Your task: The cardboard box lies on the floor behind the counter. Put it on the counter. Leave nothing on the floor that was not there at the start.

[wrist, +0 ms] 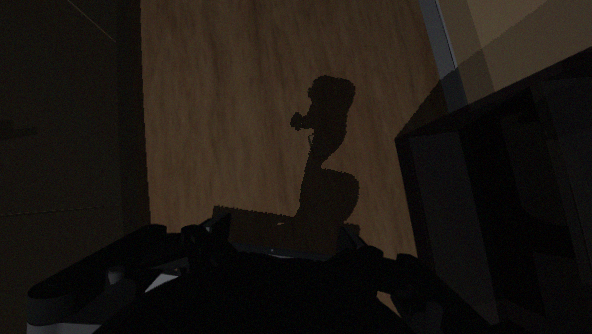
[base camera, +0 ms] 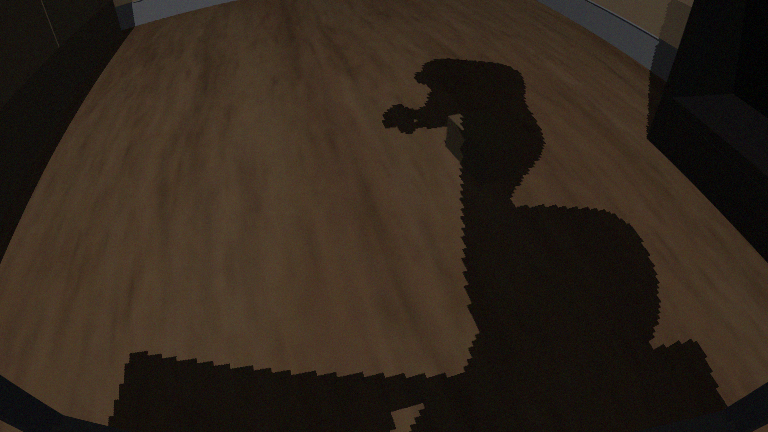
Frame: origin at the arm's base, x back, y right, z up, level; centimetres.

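Where they show: gripper, fingertip midpoint: (wrist: pixel 284 232).
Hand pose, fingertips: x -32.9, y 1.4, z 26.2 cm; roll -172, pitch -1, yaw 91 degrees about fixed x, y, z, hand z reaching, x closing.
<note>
After its pixels a point has its place.
A small box-like thing (base camera: pixel 455 140) {z -37.1, x -57.1, y 8.5 cm} (wrist: pixel 312 141) {z -34.6, x -57.1, y 9.1 cm}, probably the cardboard box, lies on the floor at the left edge of the robot's shadow. A narrow greyish side of it shows; the rest blends into the shadow. My gripper (wrist: pixel 284 232) {z 26.2, x -32.9, y 1.4 cm} is open, with its two fingertips wide apart at the bottom of the wrist view and nothing seen between them. The box is beyond the fingertips, farther up in that view and apart from them. The gripper does not show in the base camera view. Which dark structure is the counter, I cannot tell.
A dark panelled front (base camera: pixel 32 48) {z -20.5, x -70.8, y -66.2 cm} (wrist: pixel 60 165) {z -6.2, x -34.1, y -55.2 cm} runs along the left. A black unit with recesses (base camera: pixel 703 145) {z -32.8, x -54.4, y 49.3 cm} (wrist: pixel 440 190) {z -29.6, x -44.2, y 61.2 cm} stands on the right. A pale baseboard (base camera: pixel 177 9) {z -37.8, x -145.7, y -72.3 cm} (wrist: pixel 445 50) {z -33.0, x -109.0, y 64.5 cm} edges the wall. The robot's shadow (base camera: pixel 558 279) {z -39.6, x -35.9, y 17.9 cm} (wrist: pixel 332 195) {z -39.6, x -36.6, y 21.1 cm} covers part of the wooden floor.
</note>
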